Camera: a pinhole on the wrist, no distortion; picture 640 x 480 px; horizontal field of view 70.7 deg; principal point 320.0 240.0 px. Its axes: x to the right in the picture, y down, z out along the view. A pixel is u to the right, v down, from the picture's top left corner.
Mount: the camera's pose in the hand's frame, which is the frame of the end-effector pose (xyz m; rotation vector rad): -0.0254 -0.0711 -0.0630 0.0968 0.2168 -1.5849
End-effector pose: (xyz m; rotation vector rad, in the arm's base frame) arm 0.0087 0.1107 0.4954 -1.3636 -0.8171 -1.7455
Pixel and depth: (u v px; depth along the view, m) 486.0 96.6 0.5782
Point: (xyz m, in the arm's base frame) -0.0742 0.7401 0.4222
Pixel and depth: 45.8 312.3 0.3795
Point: 0.2367 0.3527 0.6439
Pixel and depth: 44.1 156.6 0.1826
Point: 0.0850 0.2352 0.4855
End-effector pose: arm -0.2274 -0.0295 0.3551 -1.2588 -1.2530 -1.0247
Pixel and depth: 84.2 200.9 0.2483
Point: -0.2420 0.1735 0.3097
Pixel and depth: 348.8 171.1 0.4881
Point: -0.4678 0.3570 0.2705
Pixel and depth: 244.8 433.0 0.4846
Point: -0.3363 0.3926 0.5415
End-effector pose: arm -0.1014 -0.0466 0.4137 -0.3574 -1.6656 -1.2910
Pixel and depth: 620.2 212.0 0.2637
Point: -0.3786 -0.0156 0.2235
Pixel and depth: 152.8 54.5 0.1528
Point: -0.1477 0.0473 0.3288
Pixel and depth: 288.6 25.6 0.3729
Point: -0.2597 0.2376 0.2117
